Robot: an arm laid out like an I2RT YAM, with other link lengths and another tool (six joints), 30 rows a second.
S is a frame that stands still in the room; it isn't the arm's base.
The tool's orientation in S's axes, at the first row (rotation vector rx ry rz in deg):
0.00, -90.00, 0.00
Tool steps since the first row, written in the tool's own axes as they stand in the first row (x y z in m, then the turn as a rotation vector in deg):
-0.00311, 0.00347, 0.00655, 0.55, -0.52, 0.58
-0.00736, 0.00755, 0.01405, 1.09, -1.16, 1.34
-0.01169, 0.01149, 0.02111, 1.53, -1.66, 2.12
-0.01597, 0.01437, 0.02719, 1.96, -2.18, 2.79
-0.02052, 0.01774, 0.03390, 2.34, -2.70, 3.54
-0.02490, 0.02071, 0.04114, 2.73, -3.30, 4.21
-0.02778, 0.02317, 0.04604, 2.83, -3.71, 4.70
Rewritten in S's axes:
-0.00655, 0.00347, -0.00311, -0.58, -0.52, 0.55
-0.01405, 0.00755, -0.00736, -1.34, -1.16, 1.09
-0.02111, 0.01149, -0.01169, -2.12, -1.66, 1.53
-0.02719, 0.01437, -0.01597, -2.79, -2.18, 1.96
-0.03390, 0.01774, -0.02052, -3.54, -2.70, 2.34
-0.04114, 0.02071, -0.02490, -4.21, -3.30, 2.73
-0.04604, 0.02317, -0.02778, -4.70, -3.71, 2.83

